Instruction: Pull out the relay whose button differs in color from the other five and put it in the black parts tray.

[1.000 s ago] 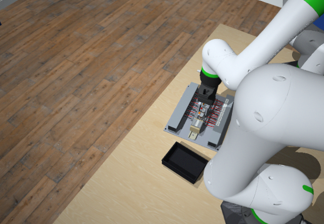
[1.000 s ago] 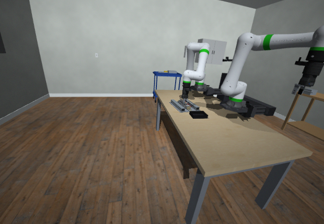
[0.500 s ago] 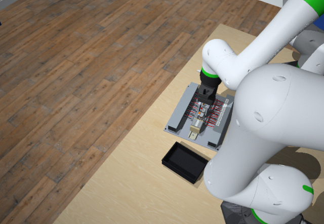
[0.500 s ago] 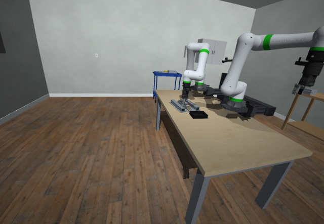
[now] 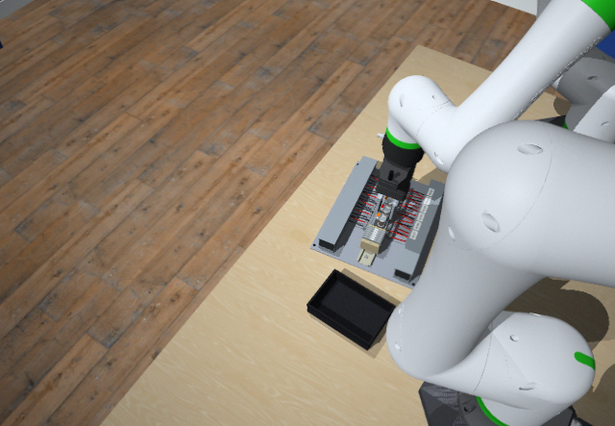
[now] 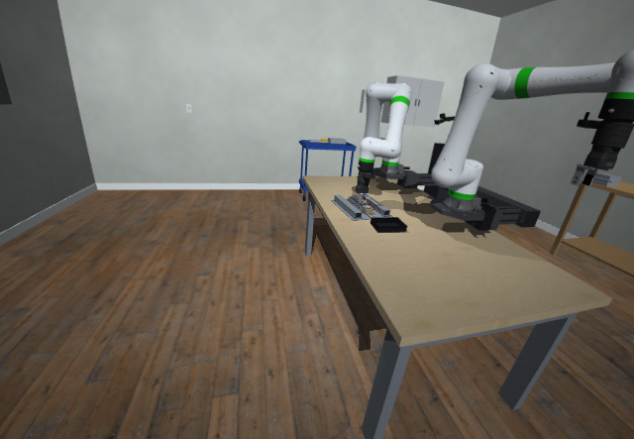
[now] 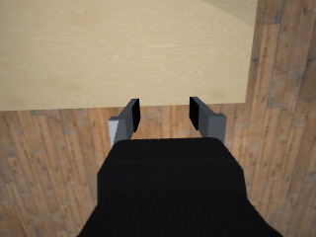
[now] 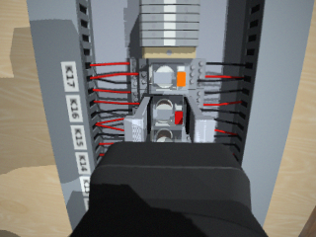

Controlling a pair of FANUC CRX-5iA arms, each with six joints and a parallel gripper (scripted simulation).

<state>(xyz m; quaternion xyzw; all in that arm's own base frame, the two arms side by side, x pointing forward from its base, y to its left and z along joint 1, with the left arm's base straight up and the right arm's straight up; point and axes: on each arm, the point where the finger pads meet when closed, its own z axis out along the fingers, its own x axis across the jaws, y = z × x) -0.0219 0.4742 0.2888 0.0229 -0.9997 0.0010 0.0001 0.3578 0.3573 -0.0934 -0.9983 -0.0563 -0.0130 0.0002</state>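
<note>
The red-button relay lies 10 mm below my right hand. From my right hand the other things lie so: orange-button relay 30 mm to the left, 10 mm below; then relay panel 30 mm below, 10 mm to the right; then black parts tray 260 mm to the left, 40 mm below, 40 mm behind.
</note>
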